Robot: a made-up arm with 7 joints.
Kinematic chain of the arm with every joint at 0, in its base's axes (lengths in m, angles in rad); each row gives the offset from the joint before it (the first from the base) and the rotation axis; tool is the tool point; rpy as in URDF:
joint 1: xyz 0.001 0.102 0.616 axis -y
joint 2: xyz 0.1 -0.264 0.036 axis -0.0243 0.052 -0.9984
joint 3: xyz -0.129 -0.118 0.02 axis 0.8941 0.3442 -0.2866
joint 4: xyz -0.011 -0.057 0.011 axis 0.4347 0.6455 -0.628
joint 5: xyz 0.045 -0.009 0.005 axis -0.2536 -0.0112 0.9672
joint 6: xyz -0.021 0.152 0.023 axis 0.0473 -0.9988 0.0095
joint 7: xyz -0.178 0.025 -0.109 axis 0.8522 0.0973 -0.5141
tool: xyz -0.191 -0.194 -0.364 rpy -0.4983 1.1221 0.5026
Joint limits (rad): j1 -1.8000..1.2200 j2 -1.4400..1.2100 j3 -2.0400..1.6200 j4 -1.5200..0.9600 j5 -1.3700..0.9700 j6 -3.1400..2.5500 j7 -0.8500..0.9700
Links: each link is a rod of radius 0.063 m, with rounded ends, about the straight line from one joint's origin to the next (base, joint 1, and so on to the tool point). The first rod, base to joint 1, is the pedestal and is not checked.
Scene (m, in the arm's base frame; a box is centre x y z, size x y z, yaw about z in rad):
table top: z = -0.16
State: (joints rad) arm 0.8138 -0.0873 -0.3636 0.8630 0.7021 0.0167 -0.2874
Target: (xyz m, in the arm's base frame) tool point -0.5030 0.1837 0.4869
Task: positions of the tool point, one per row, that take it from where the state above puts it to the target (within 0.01 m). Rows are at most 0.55 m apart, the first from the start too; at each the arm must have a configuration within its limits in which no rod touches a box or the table.
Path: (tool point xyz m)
1: -0.4219 -0.2166 0.1832
2: -0.5030 0.1837 0.4869

